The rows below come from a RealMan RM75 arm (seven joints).
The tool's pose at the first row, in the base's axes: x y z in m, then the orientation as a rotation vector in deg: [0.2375, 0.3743, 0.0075, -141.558, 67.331, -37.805]
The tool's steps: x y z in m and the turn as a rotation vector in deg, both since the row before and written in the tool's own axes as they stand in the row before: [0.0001, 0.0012, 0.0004, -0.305, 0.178, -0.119]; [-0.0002, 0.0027, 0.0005, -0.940, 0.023, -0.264]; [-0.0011, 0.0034, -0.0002, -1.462, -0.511, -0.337]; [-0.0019, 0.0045, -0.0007, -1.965, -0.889, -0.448]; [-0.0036, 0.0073, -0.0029, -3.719, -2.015, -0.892]
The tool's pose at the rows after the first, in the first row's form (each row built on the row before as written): [0.2370, 0.3735, 0.0066, -141.889, 67.444, -37.940]; [0.2354, 0.3721, 0.0049, -142.859, 67.722, -37.636]; [0.2325, 0.3709, 0.0032, -144.332, 68.042, -36.407]; [0.2281, 0.3695, 0.0014, -146.300, 68.395, -34.451]; [0.2198, 0.3675, 0.0001, -149.998, 68.849, -30.199]
